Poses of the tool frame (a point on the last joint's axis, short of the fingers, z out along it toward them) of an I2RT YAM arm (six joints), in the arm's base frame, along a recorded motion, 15 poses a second.
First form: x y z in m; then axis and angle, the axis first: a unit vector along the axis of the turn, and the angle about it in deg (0 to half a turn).
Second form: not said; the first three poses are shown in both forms.
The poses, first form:
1: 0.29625 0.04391 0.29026 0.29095 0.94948 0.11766 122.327
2: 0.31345 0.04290 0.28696 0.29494 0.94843 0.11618 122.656
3: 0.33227 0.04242 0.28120 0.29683 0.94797 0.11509 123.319
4: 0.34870 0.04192 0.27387 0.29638 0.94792 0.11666 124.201
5: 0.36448 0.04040 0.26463 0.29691 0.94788 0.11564 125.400
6: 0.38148 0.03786 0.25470 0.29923 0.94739 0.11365 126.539
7: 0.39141 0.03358 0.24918 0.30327 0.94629 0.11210 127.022
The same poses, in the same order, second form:
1: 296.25 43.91 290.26 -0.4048 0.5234 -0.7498 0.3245 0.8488 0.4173
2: 313.45 42.90 286.96 -0.4057 0.5285 -0.7457 0.3329 0.8453 0.4180
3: 332.27 42.42 281.20 -0.4128 0.5321 -0.7392 0.3398 0.8430 0.4171
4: 348.70 41.92 273.87 -0.4249 0.5353 -0.7300 0.3424 0.8415 0.4179
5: 364.48 40.40 264.63 -0.4401 0.5387 -0.7184 0.3502 0.8397 0.4151
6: 381.48 37.86 254.70 -0.4525 0.5436 -0.7069 0.3610 0.8365 0.4122
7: 391.41 33.58 249.18 -0.4548 0.5493 -0.7011 0.3703 0.8325 0.4121
